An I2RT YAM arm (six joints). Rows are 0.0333 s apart.
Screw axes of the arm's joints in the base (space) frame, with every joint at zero. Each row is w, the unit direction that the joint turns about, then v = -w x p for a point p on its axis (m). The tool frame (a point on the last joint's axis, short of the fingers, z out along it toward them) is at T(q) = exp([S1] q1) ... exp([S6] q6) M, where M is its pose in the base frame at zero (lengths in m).
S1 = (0, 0, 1, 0, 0, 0)
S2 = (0, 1, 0, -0.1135, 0, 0.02)
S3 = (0, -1, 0, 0.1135, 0, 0.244)
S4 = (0, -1, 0, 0.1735, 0, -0.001)
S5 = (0, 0, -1, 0, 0.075, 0)
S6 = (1, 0, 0, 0, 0.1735, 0)
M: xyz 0.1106 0 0.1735 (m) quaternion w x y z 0.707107 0 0.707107 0
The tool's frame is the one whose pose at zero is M.
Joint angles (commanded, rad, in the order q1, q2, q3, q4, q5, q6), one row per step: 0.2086 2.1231 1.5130 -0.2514 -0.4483 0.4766; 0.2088 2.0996 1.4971 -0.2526 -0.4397 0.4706; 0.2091 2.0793 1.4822 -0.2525 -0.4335 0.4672; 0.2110 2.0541 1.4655 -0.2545 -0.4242 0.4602; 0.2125 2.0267 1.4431 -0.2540 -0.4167 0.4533; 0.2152 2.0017 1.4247 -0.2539 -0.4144 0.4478; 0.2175 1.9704 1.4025 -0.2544 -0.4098 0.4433
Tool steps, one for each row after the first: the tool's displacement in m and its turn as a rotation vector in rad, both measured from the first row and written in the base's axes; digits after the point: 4 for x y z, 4 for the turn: -0.0039 -0.0010 0.0053 -0.0080 -0.0109 -0.0013; -0.0075 -0.0018 0.0096 -0.0131 -0.0190 -0.0028; -0.0120 -0.0022 0.0151 -0.0220 -0.0306 -0.0023; -0.0175 -0.0030 0.0199 -0.0298 -0.0408 -0.0011; -0.0226 -0.0029 0.0247 -0.0328 -0.0507 0.0037; -0.0287 -0.0034 0.0308 -0.0366 -0.0622 0.0058
